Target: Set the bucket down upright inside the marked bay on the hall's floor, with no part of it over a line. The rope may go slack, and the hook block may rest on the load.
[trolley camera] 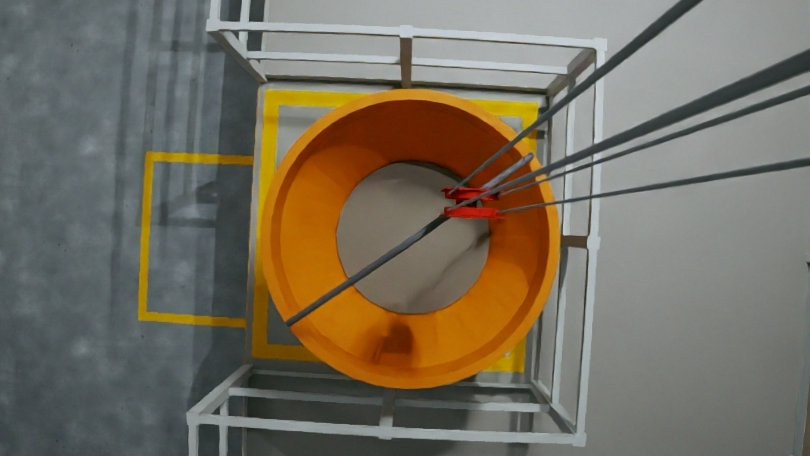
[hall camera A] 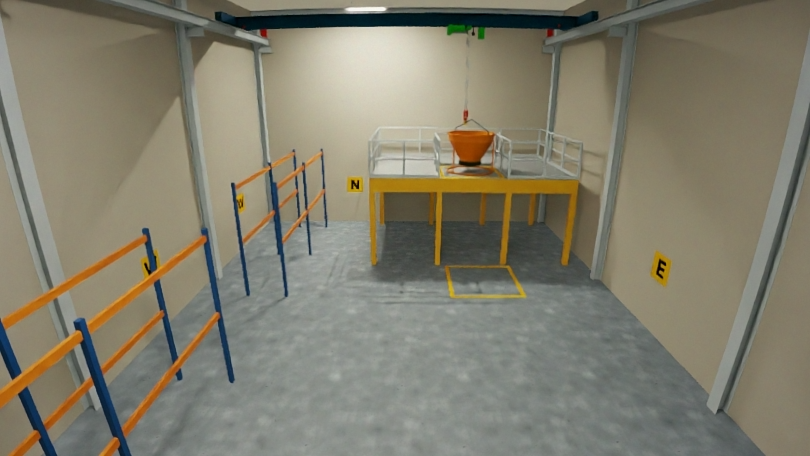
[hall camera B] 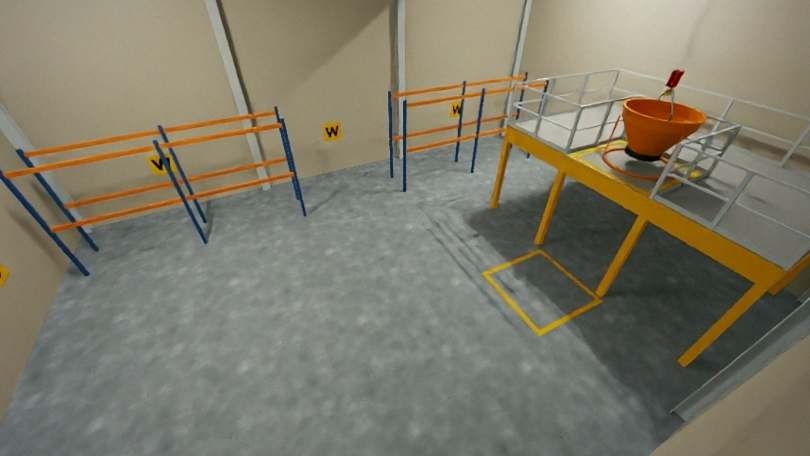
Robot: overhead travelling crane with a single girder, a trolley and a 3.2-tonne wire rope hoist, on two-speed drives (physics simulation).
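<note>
The orange bucket (hall camera A: 470, 146) (hall camera B: 657, 130) (trolley camera: 306, 226) is upright over the raised platform, its round base ring within the yellow marking (trolley camera: 270, 141) on the deck. Whether the ring touches the deck is hard to tell. My gripper, the hook under the red block (hall camera A: 465, 120) (hall camera B: 668, 91) (trolley camera: 472, 212), is shut on the bucket's bail; the rope above looks straight. In the trolley view the block appears right of the bucket's middle. The marked bay (hall camera A: 487, 296) (hall camera B: 511, 304) (trolley camera: 145, 237) is on the floor before the platform; the platform hides part of it in the trolley view.
The yellow-framed platform (hall camera A: 396, 185) (hall camera B: 708, 239) has legs close behind the bay. White railings (trolley camera: 498, 36) stand on three sides of the bucket; the side towards the bay has no railing. Blue and orange racks (hall camera A: 170, 265) (hall camera B: 221, 135) stand along the west wall.
</note>
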